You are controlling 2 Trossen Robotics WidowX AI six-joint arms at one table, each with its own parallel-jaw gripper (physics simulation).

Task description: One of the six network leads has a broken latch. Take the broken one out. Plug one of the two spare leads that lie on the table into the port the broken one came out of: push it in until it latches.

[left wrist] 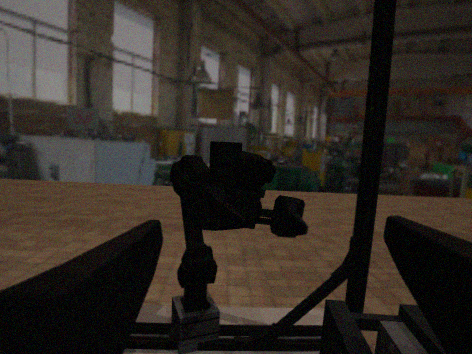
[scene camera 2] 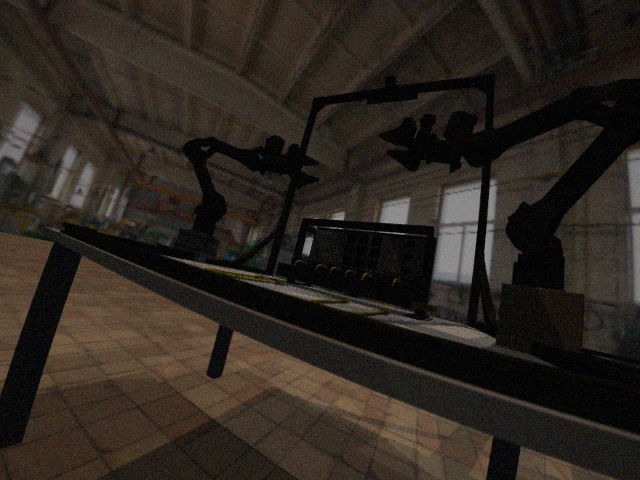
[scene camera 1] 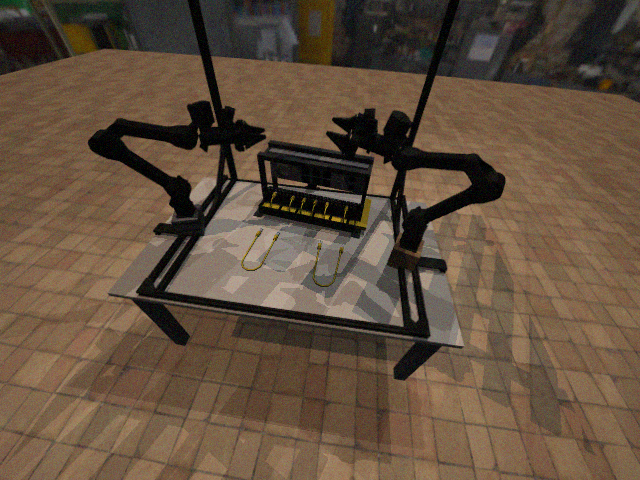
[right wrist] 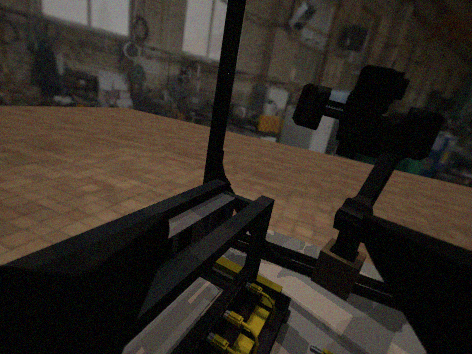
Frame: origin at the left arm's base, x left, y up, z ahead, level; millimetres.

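Where they show: left gripper, fingertip midpoint: (left wrist: 272, 228) (scene camera 2: 383, 144) (scene camera 1: 329, 125) (right wrist: 367, 104); right gripper, fingertip midpoint: (left wrist: 276, 227) (scene camera 2: 318, 172) (scene camera 1: 265, 133) (right wrist: 264, 223); left arm's base, origin of the base link: (scene camera 2: 537, 291) (scene camera 1: 409, 244) (right wrist: 344, 251); right arm's base, origin of the base link: (left wrist: 195, 303) (scene camera 2: 201, 234) (scene camera 1: 185, 212).
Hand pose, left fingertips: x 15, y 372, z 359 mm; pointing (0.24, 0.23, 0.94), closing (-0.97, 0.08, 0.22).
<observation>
Each offset is from my left fingertips to the top centre of the thing. "*": to the spot under its first point. Level surfaces: height alone.
A dark rack {dx -125, dy -212, dz +112 mm} (scene camera 1: 315, 163) (scene camera 2: 367, 225) (right wrist: 215, 245) stands at the table's back with several yellow leads plugged in along its lower row; three plugs show in the right wrist view, one being the nearest lead plug {* dx -93, dy -382, dz +27 mm} (right wrist: 234, 318). Which latch is broken cannot be told. A spare lead {* dx +308, dy -469, dz +151 mm} (scene camera 1: 251, 269) lies U-shaped in front of the rack, and a second spare lead {* dx +243, dy -468, dz -128 mm} (scene camera 1: 324, 285) lies right of it. My left gripper (scene camera 1: 331, 127) (scene camera 2: 385, 144) is open and empty, above the rack's right part. My right gripper (scene camera 1: 264, 133) (scene camera 2: 316, 171) (right wrist: 264, 223) is open and empty, above the rack's left end.
A black frame (scene camera 1: 281, 312) runs around the table top {dy -474 mm} (scene camera 1: 217, 273), with tall posts behind the rack, one at the left (scene camera 1: 206, 56) and one at the right (scene camera 1: 436, 56). The left arm stands on a wooden block (scene camera 1: 405, 256) (scene camera 2: 540, 317) (right wrist: 337, 270).
</observation>
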